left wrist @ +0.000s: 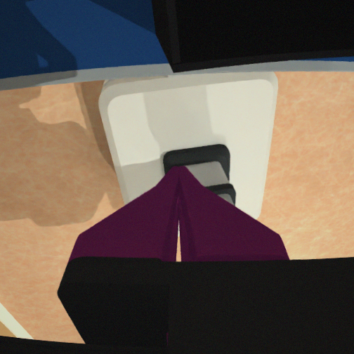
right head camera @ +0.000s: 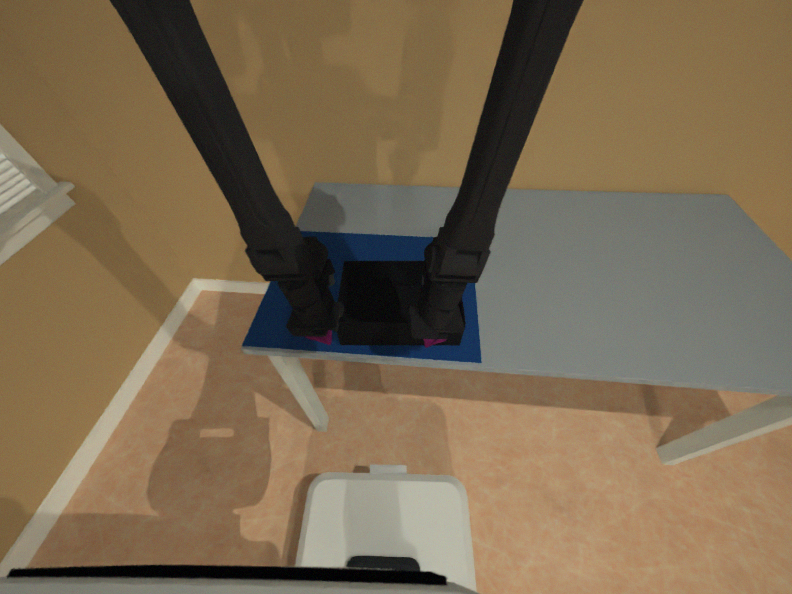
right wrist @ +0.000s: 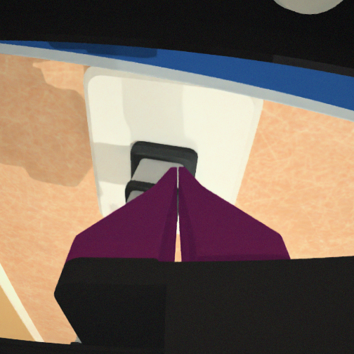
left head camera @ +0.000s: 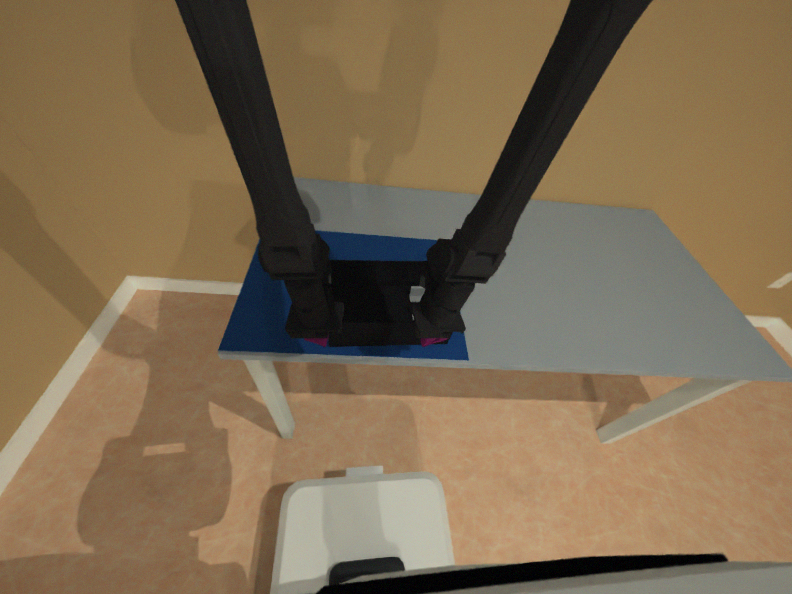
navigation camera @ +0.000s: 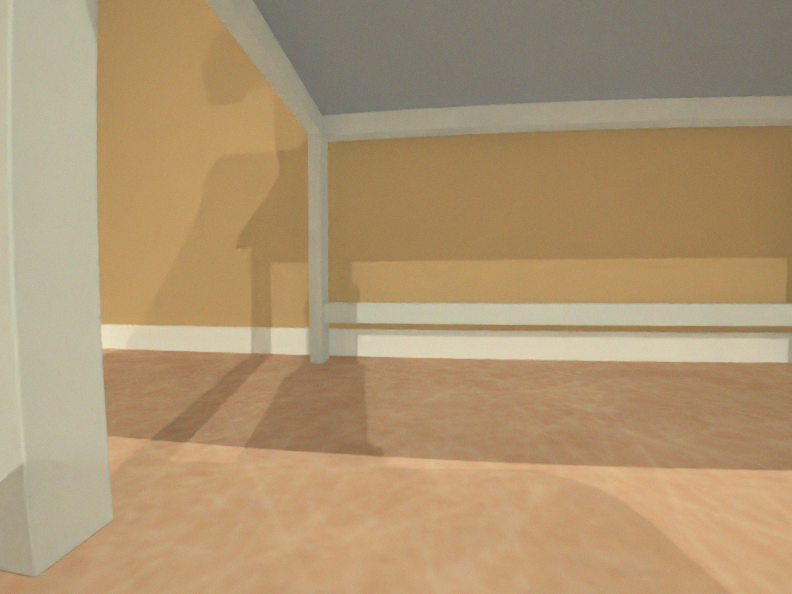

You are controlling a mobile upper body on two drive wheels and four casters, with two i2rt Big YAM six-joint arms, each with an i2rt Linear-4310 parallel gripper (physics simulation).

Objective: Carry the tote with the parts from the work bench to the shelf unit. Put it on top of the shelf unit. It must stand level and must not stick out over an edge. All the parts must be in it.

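Frame: origin at the left arm's base, x ahead, y left, z up, level; millimetres.
Seen in the pictures: left gripper, fingertip midpoint: (right head camera: 330,342) (left head camera: 325,344); right gripper, fingertip midpoint: (right head camera: 426,344) (left head camera: 422,344).
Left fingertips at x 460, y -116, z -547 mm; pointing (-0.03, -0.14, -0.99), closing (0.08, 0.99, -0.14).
Observation:
Pixels of each thing's top centre, then the offset from my left fingertips to it. Level surfaces: height alone.
- black tote, middle of its top: (left head camera: 390,289) (right head camera: 399,289) dx +152, dy -150, dz +1 mm
- blue mat, its level: dz -98 mm
- grey work bench, its level: dz -101 mm
- pale part, middle of its top: (left head camera: 422,289) dx +201, dy -249, dz -55 mm
The black tote (left head camera: 374,334) (right head camera: 377,332) (left wrist: 260,30) (right wrist: 150,20) stands on the blue mat (left head camera: 249,319) (right head camera: 268,319) at the left end of the grey work bench (left head camera: 607,287) (right head camera: 607,268). A pale part (left head camera: 416,294) (right wrist: 310,4) shows inside it; arms and shadow hide much of the inside. My left gripper (left head camera: 316,341) (right head camera: 321,337) (left wrist: 178,177) is shut and empty, near the tote's front left corner. My right gripper (left head camera: 435,341) (right head camera: 435,341) (right wrist: 177,177) is shut and empty, at the right part of the tote's front wall. I cannot make out the shelf unit.
My white base (left head camera: 364,511) (right head camera: 390,511) is in front of the bench. A bench leg (left head camera: 271,396) (right head camera: 300,390) (navigation camera: 57,287) stands at the front left. A wall (left head camera: 383,76) (right head camera: 383,76) runs behind the bench. A white slatted thing (right head camera: 31,217) shows at the left edge.

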